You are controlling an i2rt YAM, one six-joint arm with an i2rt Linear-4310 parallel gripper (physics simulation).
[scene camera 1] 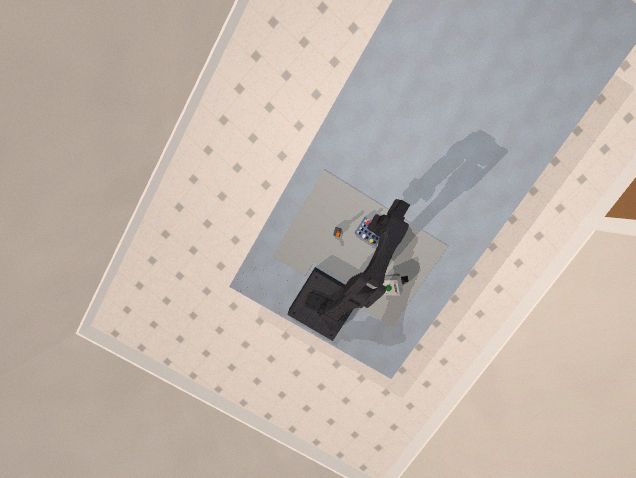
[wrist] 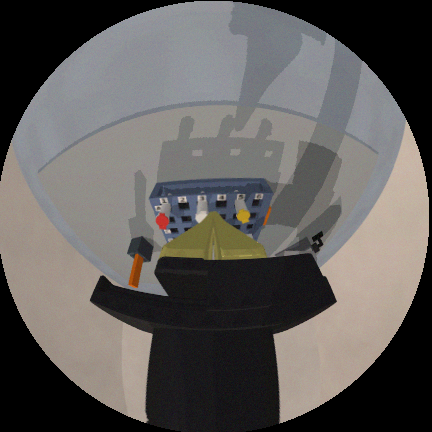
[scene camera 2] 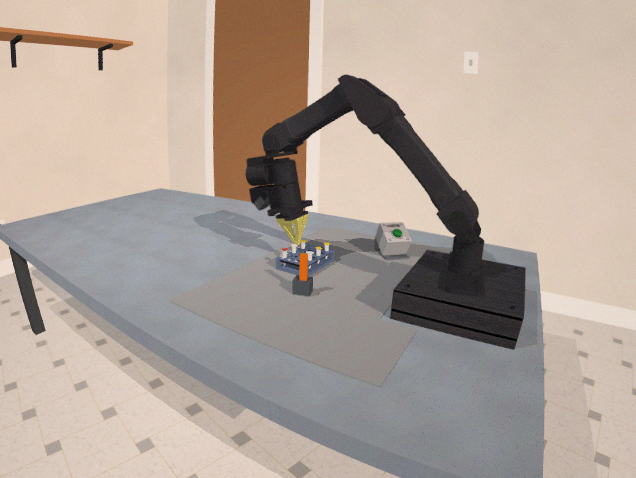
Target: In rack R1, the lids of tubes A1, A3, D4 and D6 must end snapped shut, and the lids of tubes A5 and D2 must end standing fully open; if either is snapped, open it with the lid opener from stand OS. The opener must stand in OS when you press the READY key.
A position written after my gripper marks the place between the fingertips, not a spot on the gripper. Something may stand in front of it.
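Observation:
My gripper [scene camera 2: 296, 244] is shut, and it touches a white tube lid. I also see a grey box with green button [scene camera 2: 392, 240] and a grey mat [scene camera 2: 338, 327]. In the wrist view I see my gripper [wrist: 212, 216] again, and the grey mat [wrist: 100, 186] as well.

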